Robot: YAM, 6 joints.
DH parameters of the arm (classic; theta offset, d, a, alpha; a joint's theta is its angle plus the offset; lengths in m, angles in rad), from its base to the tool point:
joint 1: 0 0.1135 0.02 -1.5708
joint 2: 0 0 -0.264 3.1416
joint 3: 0.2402 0 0.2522 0
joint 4: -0.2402 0 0.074 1.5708
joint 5: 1.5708 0 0 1.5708
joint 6: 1.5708 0.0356 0 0
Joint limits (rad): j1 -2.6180..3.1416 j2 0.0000..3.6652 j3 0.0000..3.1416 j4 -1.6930..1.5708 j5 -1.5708..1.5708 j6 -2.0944..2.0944
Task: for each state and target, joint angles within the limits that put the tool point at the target. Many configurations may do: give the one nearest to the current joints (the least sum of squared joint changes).
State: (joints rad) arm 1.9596 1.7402 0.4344 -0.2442 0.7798 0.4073
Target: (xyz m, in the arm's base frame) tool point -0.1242 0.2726 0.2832
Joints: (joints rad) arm 2.0824 1.3520 0.9526 -0.1059 0.7843 0.4073
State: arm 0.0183 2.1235 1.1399 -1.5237 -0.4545 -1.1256
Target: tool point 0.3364 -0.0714 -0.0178
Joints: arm -0.2520 2.5883 1.5034 -1.1851 -0.4267 -1.1256
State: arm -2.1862 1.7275 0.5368 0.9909 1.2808 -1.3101
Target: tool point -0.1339 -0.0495 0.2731
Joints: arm -2.5372 0.8202 0.2438 1.2662 1.4537 -1.3101
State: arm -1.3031 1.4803 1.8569 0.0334 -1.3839 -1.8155
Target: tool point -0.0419 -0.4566 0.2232
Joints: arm -1.7379 2.0770 1.5296 -0.0309 -1.3390 -1.8155
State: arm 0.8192 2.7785 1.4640 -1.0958 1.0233 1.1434
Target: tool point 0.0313 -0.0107 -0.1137
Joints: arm 0.7306 3.4481 0.9014 -1.0235 0.9450 1.1434
